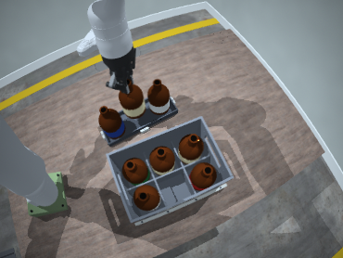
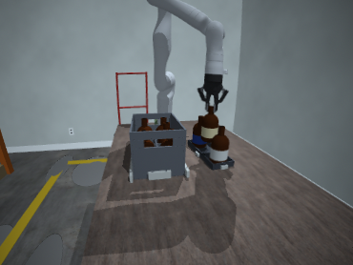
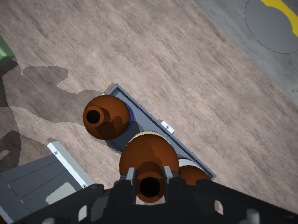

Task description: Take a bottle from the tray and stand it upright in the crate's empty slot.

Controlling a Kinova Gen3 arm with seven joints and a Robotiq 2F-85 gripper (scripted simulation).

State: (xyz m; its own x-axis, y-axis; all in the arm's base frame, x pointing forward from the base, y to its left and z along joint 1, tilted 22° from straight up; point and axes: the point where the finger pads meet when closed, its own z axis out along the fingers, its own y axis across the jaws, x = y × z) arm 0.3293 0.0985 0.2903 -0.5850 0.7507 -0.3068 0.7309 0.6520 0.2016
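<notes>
My hand is 7 cm above the cream-label bottle. From my hand the other things lie so: tray 21 cm below; blue-label bottle 13 cm below, 9 cm behind, 1 cm to the left; white-label bottle 13 cm below, 9 cm ahead, 1 cm to the right.
</notes>
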